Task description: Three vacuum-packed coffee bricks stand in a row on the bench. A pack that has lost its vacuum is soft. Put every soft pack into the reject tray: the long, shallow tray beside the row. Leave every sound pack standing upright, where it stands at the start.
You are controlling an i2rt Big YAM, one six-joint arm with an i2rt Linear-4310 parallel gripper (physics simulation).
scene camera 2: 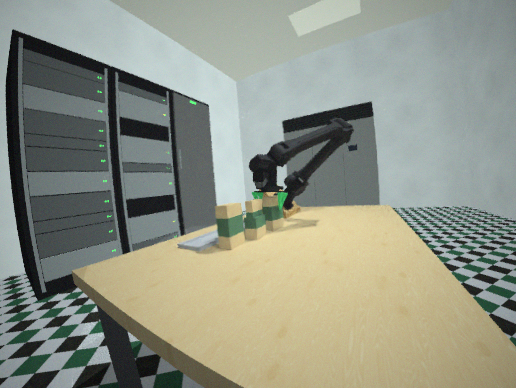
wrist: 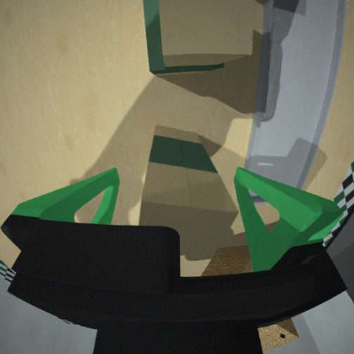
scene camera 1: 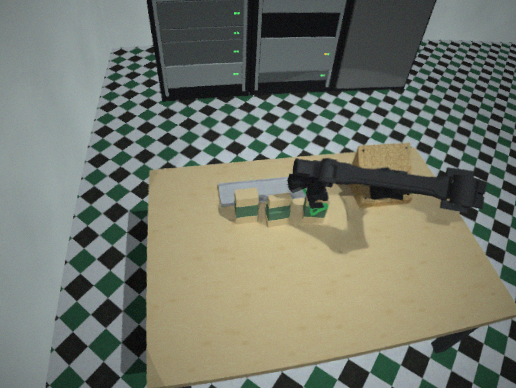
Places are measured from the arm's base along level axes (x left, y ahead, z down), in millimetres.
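Pixels of known places: gripper, between the fingertips: (scene camera 2: 269,209) (scene camera 1: 309,204).
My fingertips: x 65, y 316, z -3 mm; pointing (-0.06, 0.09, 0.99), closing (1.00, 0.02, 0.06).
Behind a point stands the place of what it marks.
Three tan packs with green bands stand upright in a row: the left pack (scene camera 1: 246,205) @(x 54, y 547, z -24 mm) (scene camera 2: 230,226) @(x 53, y 574, z 9 mm), the middle pack (scene camera 1: 278,211) @(x 77, y 433, z 2 mm) (scene camera 2: 255,220) @(x 82, y 467, z 12 mm) (wrist: 207,30), and the right pack (scene camera 1: 315,212) (scene camera 2: 273,215) @(x 86, y 326, z 21 mm) (wrist: 182,180). The middle pack's band juts out past its narrower top in scene camera 2; softness cannot be told for certain. The long grey reject tray (scene camera 1: 228,192) @(x -107, y 591, z 80 mm) (scene camera 2: 197,244) @(x -99, y 583, z 80 mm) (wrist: 300,85) lies behind the row. My gripper (scene camera 1: 312,200) @(x 65, y 316, z -3 mm) (scene camera 2: 270,197) (wrist: 176,173) is open, its green fingers on either side of the right pack's top, with gaps in the wrist view.
A wooden box-like mount (scene camera 1: 385,154) @(x -78, y -36, z -81 mm) (wrist: 230,260) stands at the arm's base, right of the row. The arm (scene camera 1: 385,176) @(x 245, y 196, z -318 mm) (scene camera 2: 305,145) @(x 219, y 232, z -263 mm) reaches over the table from there. The table's back edge runs behind the tray. Server racks (scene camera 1: 205,92) (scene camera 2: 112,150) stand beyond the table.
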